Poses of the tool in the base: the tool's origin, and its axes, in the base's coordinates. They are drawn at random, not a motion.
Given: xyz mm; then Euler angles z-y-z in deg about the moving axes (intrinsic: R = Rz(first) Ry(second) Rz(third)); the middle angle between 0 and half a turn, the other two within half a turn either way.
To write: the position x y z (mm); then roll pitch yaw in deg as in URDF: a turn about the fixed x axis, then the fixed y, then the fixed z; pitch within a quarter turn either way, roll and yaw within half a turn. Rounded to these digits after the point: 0 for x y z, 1 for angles.
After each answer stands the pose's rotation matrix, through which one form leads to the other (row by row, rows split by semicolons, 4 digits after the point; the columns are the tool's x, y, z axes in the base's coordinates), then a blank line. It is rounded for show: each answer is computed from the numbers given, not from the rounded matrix.
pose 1, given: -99 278 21 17.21 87.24 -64.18
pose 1, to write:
-99 278 21 -86.9 25.8 -71.5
0.2864 -0.0875 0.9541; -0.8537 0.4289 0.2955; -0.4350 -0.8991 0.0482

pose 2, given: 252 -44 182 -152.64 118.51 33.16
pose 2, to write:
252 -44 182 134.8 47.4 -26.5
0.6063 0.1529 -0.7804; -0.3022 -0.8635 -0.4038; -0.7356 0.4806 -0.4773

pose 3, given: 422 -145 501 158.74 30.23 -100.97
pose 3, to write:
422 -145 501 -29.8 -5.5 59.2
0.5092 -0.7215 -0.4692; 0.8553 0.4849 0.1826; 0.0958 -0.4943 0.8640

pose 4, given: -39 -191 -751 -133.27 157.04 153.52
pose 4, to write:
-39 -191 -751 169.3 -20.4 -104.9
-0.2403 -0.9332 -0.2674; -0.9057 0.3146 -0.2840; 0.3492 0.1739 -0.9208

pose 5, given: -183 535 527 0.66 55.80 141.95
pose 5, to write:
-183 535 527 42.2 -40.6 126.3
-0.4497 -0.3373 0.8270; 0.6112 -0.7914 0.0095; 0.6513 0.5098 0.5621

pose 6, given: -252 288 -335 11.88 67.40 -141.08
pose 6, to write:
-252 288 -335 -56.5 -45.9 -103.6
-0.1633 0.3964 0.9034; -0.6763 -0.7117 0.1901; 0.7183 -0.5800 0.3843

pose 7, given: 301 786 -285 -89.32 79.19 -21.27
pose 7, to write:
301 786 -285 -62.2 66.3 -153.6
-0.3607 0.9326 0.0117; -0.1791 -0.0570 -0.9822; -0.9153 -0.3563 0.1876

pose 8, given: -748 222 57 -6.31 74.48 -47.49
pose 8, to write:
-748 222 57 -69.4 40.6 -82.5
0.0987 0.2703 0.9577; -0.7526 0.6499 -0.1059; -0.6511 -0.7103 0.2676

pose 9, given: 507 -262 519 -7.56 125.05 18.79
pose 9, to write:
507 -262 519 155.3 50.8 141.8
-0.4966 0.3079 0.8115; 0.3908 0.9141 -0.1077; -0.7750 0.2637 -0.5743

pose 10, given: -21 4 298 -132.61 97.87 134.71
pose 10, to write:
-21 4 298 101.0 -44.2 -50.3
0.4578 -0.5837 -0.6706; -0.5520 0.4047 -0.7290; 0.6969 0.7040 -0.1369

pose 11, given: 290 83 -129 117.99 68.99 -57.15
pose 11, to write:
290 83 -129 -65.4 30.4 41.0
0.6506 -0.6204 -0.4381; 0.5660 0.0114 0.8243; -0.5064 -0.7842 0.3585

